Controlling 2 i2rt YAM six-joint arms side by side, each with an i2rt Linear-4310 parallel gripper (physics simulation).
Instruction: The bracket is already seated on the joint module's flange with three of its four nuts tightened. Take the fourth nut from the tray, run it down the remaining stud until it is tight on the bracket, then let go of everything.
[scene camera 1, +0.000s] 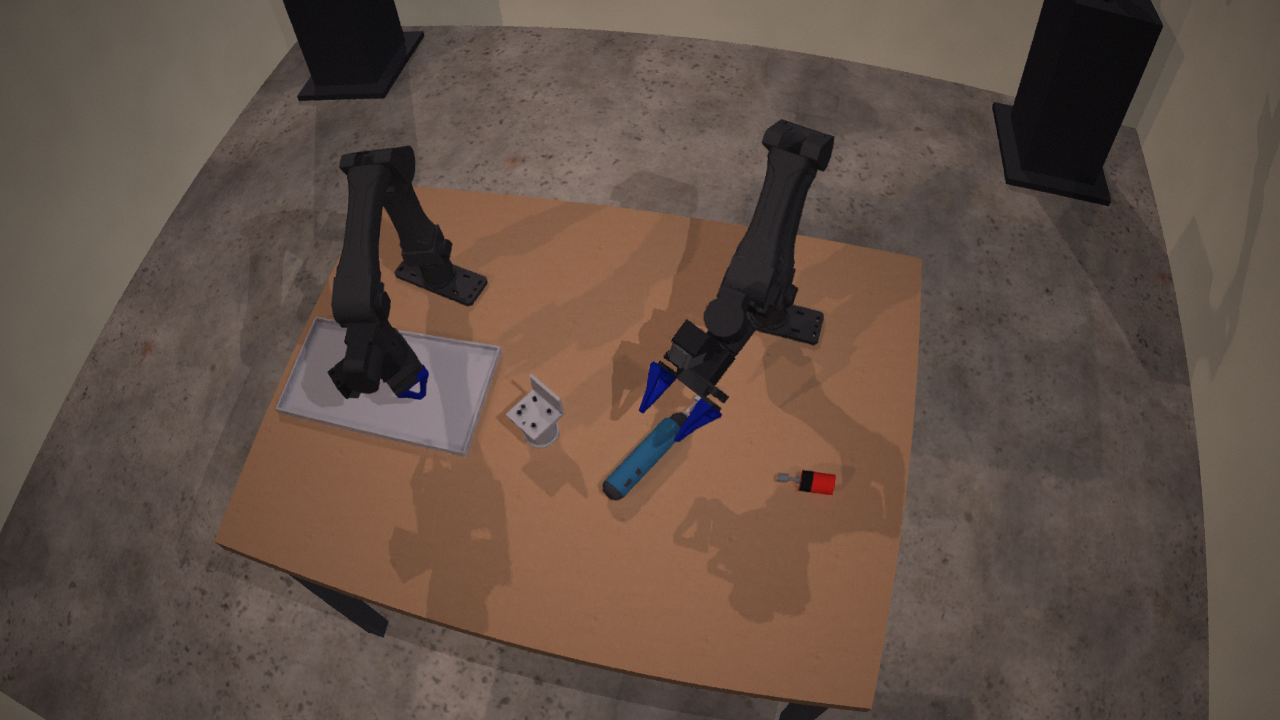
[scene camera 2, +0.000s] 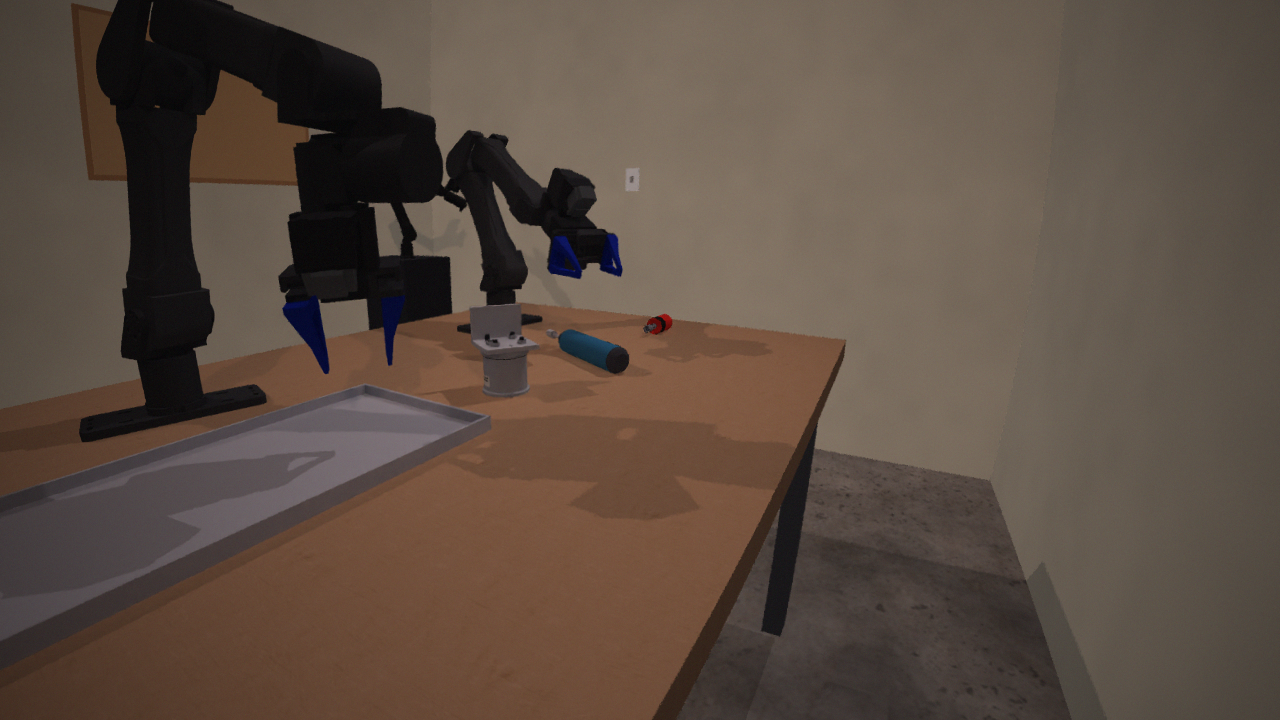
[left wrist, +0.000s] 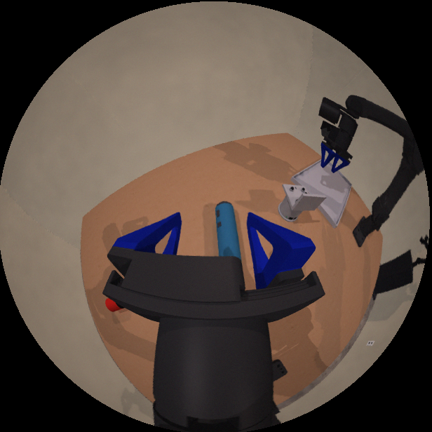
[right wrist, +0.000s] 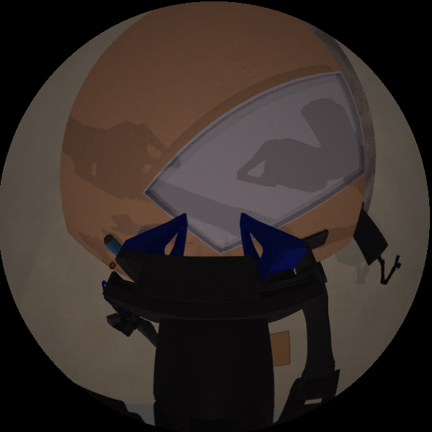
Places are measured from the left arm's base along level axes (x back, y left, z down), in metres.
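Pixels of known places: left gripper, between the fingertips: (scene camera 1: 658, 426) (scene camera 2: 601, 274); right gripper, between the fingertips: (scene camera 1: 414, 386) (scene camera 2: 359, 367); left arm's base, origin of its link: (scene camera 1: 768, 317); right arm's base, origin of its link: (scene camera 1: 440, 278) (scene camera 2: 178, 413).
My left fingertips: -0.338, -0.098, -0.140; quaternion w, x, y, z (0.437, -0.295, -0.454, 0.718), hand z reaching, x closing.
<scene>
For each thing: its top centre in the pictures, then the offset to it from my left fingertips, as dx, dy, dz. Level surfaces: height alone.
- joint module, centre of its top: (scene camera 2: 504, 335) (scene camera 1: 533, 410) +0.001, -0.215, +0.066
- tray, centre of its top: (scene camera 2: 246, 461) (scene camera 1: 381, 379) +0.001, -0.543, +0.124
- blue cylindrical tool, centre of its top: (scene camera 1: 656, 438) (scene camera 2: 581, 333) +0.027, -0.015, +0.099
- black tool, centre of its top: (scene camera 1: 807, 476) (scene camera 2: 656, 317) +0.030, +0.239, +0.106
- table, height of its surface: dz +0.140
The pale bracket (scene camera 1: 535, 415) (scene camera 2: 495, 322) (left wrist: 311, 201) sits on the joint module (scene camera 1: 544, 439) (scene camera 2: 505, 373) (left wrist: 288, 210). Several dark spots show on its flat plate; which are nuts and which a bare stud I cannot tell. No loose nut shows in the tray (scene camera 1: 460, 394) (scene camera 2: 402, 465) (right wrist: 300, 130). My left gripper (scene camera 1: 659, 424) (scene camera 2: 597, 274) (left wrist: 213, 216) is open and empty, raised above the blue cylindrical tool (scene camera 1: 640, 461) (scene camera 2: 588, 350) (left wrist: 227, 227) (right wrist: 113, 243), which lies on the table. My right gripper (scene camera 2: 358, 368) (left wrist: 326, 169) (right wrist: 213, 217) is partly open and empty, above the tray.
A red and black tool (scene camera 1: 818, 482) (scene camera 2: 660, 324) (left wrist: 112, 304) (right wrist: 112, 265) with a grey tip lies on the table (scene camera 1: 572, 573), to the right of the blue tool in scene camera 1. The bracket and module stand between the tray and the blue tool.
</scene>
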